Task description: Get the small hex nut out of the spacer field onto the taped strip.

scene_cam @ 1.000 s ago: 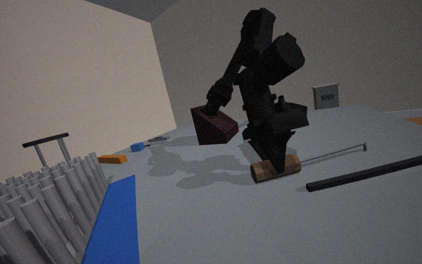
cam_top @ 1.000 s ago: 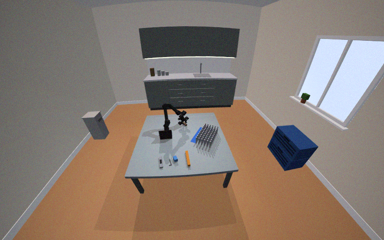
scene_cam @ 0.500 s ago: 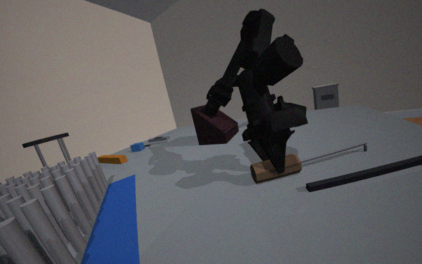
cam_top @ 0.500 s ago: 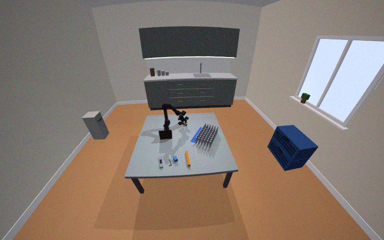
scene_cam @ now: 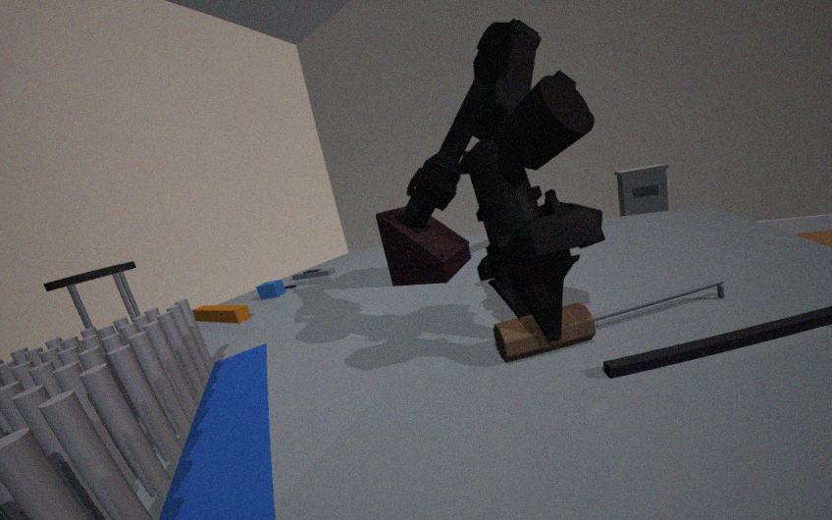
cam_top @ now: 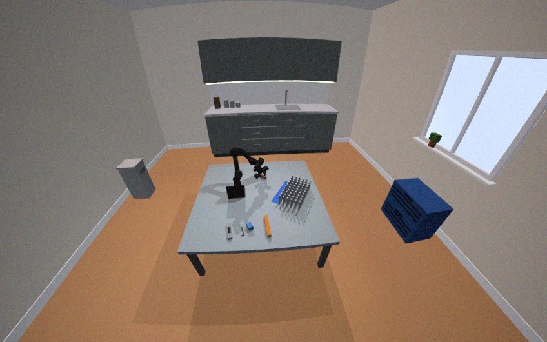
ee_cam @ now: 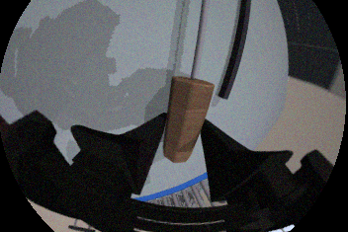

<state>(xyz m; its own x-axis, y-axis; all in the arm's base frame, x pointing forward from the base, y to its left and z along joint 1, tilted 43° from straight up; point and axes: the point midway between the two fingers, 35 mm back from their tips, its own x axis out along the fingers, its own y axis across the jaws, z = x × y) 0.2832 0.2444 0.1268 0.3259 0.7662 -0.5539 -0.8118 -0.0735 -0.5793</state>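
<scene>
The hook tool is 50 mm behind my gripper tip and 90 mm to the left of it. From my gripper tip the other things lie so: hex nut (320 mm ahead, 340 mm to the right, 10 mm below); then blue taped strip (170 mm ahead, 290 mm to the right, 10 mm below); then orange block (50 mm behind, 720 mm to the right).
</scene>
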